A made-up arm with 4 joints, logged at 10 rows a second.
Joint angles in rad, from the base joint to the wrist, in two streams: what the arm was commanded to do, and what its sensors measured. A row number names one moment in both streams.
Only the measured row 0 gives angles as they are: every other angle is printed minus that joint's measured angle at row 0.
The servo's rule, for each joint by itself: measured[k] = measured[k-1] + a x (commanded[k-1-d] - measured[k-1]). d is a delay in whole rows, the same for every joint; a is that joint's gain. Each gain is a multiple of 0.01, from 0.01 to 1. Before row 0 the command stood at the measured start. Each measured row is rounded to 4 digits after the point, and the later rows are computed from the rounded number. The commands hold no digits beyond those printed.
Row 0, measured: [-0.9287, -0.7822, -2.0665, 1.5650]
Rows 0 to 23, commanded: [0.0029, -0.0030, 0.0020, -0.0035]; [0.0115, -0.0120, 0.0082, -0.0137]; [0.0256, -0.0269, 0.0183, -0.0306]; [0.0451, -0.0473, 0.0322, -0.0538]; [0.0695, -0.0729, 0.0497, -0.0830]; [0.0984, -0.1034, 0.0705, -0.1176]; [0.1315, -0.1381, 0.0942, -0.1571]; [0.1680, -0.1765, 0.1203, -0.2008]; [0.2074, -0.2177, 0.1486, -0.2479]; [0.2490, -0.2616, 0.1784, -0.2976]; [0.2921, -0.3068, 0.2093, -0.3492]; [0.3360, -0.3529, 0.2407, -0.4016]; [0.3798, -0.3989, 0.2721, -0.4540]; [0.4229, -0.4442, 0.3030, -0.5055]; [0.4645, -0.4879, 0.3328, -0.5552]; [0.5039, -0.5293, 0.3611, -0.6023]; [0.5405, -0.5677, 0.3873, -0.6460]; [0.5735, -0.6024, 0.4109, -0.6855]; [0.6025, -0.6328, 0.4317, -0.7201]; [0.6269, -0.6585, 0.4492, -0.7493]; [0.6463, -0.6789, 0.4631, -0.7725]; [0.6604, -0.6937, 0.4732, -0.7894]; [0.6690, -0.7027, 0.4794, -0.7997]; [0.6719, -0.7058, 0.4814, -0.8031]
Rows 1 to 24, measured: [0.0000, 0.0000, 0.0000, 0.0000]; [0.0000, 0.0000, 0.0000, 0.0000]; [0.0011, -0.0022, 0.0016, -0.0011]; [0.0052, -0.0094, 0.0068, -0.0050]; [0.0132, -0.0222, 0.0159, -0.0129]; [0.0256, -0.0405, 0.0288, -0.0256]; [0.0427, -0.0642, 0.0453, -0.0434]; [0.0644, -0.0928, 0.0652, -0.0664]; [0.0906, -0.1259, 0.0881, -0.0945]; [0.1208, -0.1628, 0.1135, -0.1275]; [0.1546, -0.2029, 0.1412, -0.1648]; [0.1914, -0.2458, 0.1706, -0.2060]; [0.2307, -0.2903, 0.2012, -0.2504]; [0.2718, -0.3360, 0.2324, -0.2973]; [0.3139, -0.3819, 0.2638, -0.3459]; [0.3564, -0.4274, 0.2948, -0.3954]; [0.3986, -0.4716, 0.3248, -0.4449]; [0.4397, -0.5137, 0.3535, -0.4937]; [0.4790, -0.5531, 0.3802, -0.5409]; [0.5159, -0.5891, 0.4045, -0.5857]; [0.5497, -0.6210, 0.4260, -0.6274]; [0.5798, -0.6484, 0.4443, -0.6652]; [0.6057, -0.6707, 0.4592, -0.6985]; [0.6270, -0.6875, 0.4703, -0.7267]
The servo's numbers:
d 2
a 0.39 0.73 0.79 0.31

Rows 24 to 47, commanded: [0.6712, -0.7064, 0.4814, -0.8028]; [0.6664, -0.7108, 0.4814, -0.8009]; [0.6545, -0.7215, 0.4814, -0.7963]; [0.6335, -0.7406, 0.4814, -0.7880]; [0.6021, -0.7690, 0.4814, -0.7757]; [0.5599, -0.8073, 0.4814, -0.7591]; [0.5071, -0.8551, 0.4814, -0.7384]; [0.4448, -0.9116, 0.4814, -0.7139]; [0.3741, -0.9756, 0.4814, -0.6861]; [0.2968, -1.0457, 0.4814, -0.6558]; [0.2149, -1.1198, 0.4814, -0.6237]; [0.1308, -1.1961, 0.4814, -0.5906]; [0.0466, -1.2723, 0.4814, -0.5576]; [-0.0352, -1.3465, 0.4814, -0.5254]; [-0.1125, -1.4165, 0.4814, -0.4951]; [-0.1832, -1.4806, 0.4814, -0.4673]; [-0.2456, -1.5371, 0.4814, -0.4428]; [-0.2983, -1.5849, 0.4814, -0.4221]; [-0.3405, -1.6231, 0.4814, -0.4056]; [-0.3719, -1.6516, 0.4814, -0.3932]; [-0.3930, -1.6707, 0.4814, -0.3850]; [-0.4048, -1.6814, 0.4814, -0.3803]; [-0.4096, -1.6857, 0.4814, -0.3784]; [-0.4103, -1.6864, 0.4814, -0.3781]
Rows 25 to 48, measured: [0.6434, -0.6986, 0.4775, -0.7493]; [0.6545, -0.7039, 0.4806, -0.7660]; [0.6610, -0.7057, 0.4812, -0.7774]; [0.6631, -0.7094, 0.4814, -0.7847]; [0.6597, -0.7182, 0.4814, -0.7883]; [0.6495, -0.7346, 0.4814, -0.7882]; [0.6310, -0.7597, 0.4814, -0.7843]; [0.6033, -0.7944, 0.4814, -0.7765]; [0.5658, -0.8387, 0.4814, -0.7647]; [0.5186, -0.8919, 0.4814, -0.7490]; [0.4622, -0.9530, 0.4814, -0.7295]; [0.3977, -1.0207, 0.4814, -0.7067]; [0.3264, -1.0930, 0.4814, -0.6810]; [0.2501, -1.1683, 0.4814, -0.6530]; [0.1707, -1.2442, 0.4814, -0.6234]; [0.0904, -1.3189, 0.4814, -0.5930]; [0.0113, -1.3901, 0.4814, -0.5627]; [-0.0646, -1.4562, 0.4814, -0.5331]; [-0.1352, -1.5153, 0.4814, -0.5051]; [-0.1988, -1.5661, 0.4814, -0.4794]; [-0.2541, -1.6077, 0.4814, -0.4565]; [-0.3000, -1.6397, 0.4814, -0.4369]; [-0.3363, -1.6623, 0.4814, -0.4208]; [-0.3630, -1.6762, 0.4814, -0.4082]
